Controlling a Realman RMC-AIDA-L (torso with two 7-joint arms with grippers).
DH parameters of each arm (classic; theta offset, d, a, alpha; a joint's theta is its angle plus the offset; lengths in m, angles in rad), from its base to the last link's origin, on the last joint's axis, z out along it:
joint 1: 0 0.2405 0 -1.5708
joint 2: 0 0 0 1.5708
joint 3: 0 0.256 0 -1.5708
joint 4: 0 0 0 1.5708
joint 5: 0 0.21 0 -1.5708
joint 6: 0 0 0 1.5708
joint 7: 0 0.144 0 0
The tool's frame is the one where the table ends.
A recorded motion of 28 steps. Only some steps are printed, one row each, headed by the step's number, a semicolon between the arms.
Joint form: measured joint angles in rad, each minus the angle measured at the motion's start. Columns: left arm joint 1, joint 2, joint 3, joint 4, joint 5, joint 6, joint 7; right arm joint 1, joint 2, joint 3, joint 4, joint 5, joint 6, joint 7.
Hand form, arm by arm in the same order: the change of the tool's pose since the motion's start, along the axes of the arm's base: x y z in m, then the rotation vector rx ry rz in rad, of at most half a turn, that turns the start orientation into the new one. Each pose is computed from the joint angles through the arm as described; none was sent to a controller.
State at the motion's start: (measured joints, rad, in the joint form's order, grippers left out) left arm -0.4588 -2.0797 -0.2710 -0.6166 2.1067 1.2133 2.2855; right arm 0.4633 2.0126 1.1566 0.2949 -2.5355 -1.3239 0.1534
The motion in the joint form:
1: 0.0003 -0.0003 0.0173 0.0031 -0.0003 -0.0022 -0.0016; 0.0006 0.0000 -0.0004 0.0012 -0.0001 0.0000 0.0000
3: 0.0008 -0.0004 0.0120 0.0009 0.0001 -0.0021 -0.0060; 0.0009 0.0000 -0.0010 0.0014 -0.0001 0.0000 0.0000
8: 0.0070 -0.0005 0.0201 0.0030 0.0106 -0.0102 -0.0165; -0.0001 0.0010 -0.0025 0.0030 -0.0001 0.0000 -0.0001
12: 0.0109 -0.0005 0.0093 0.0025 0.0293 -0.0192 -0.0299; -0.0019 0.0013 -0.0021 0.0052 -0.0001 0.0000 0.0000
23: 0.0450 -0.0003 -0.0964 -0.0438 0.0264 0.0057 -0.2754; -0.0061 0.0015 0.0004 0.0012 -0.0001 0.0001 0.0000
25: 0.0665 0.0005 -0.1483 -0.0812 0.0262 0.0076 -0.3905; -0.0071 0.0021 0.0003 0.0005 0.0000 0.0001 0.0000
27: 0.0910 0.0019 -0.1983 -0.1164 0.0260 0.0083 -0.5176; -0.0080 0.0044 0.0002 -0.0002 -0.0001 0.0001 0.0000
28: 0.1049 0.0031 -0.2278 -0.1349 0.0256 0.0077 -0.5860; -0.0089 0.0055 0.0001 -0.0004 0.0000 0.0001 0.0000
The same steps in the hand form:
1: -0.0010 -0.0031 -0.0027 -0.0148 0.0094 -0.0056; -0.0006 0.0002 -0.0001 -0.0002 0.0004 0.0018
3: -0.0005 -0.0024 -0.0021 -0.0140 0.0019 -0.0020; -0.0008 0.0003 -0.0002 -0.0006 0.0003 0.0025
8: -0.0026 -0.0058 -0.0048 -0.0340 0.0076 -0.0013; -0.0011 0.0000 -0.0009 -0.0020 0.0013 0.0035
12: -0.0027 -0.0061 -0.0055 -0.0447 0.0049 0.0000; -0.0011 -0.0003 -0.0009 -0.0015 0.0030 0.0034
23: 0.0007 0.0044 0.0122 -0.0923 -0.2876 0.1284; 0.0017 -0.0017 -0.0006 -0.0003 0.0021 -0.0053
25: 0.0032 0.0081 0.0205 -0.1187 -0.4361 0.1817; 0.0021 -0.0021 -0.0008 -0.0007 0.0023 -0.0069
27: 0.0034 0.0114 0.0295 -0.1496 -0.5919 0.2323; 0.0022 -0.0026 -0.0018 -0.0019 0.0038 -0.0083
28: 0.0026 0.0136 0.0351 -0.1625 -0.6765 0.2575; 0.0024 -0.0030 -0.0023 -0.0025 0.0047 -0.0094

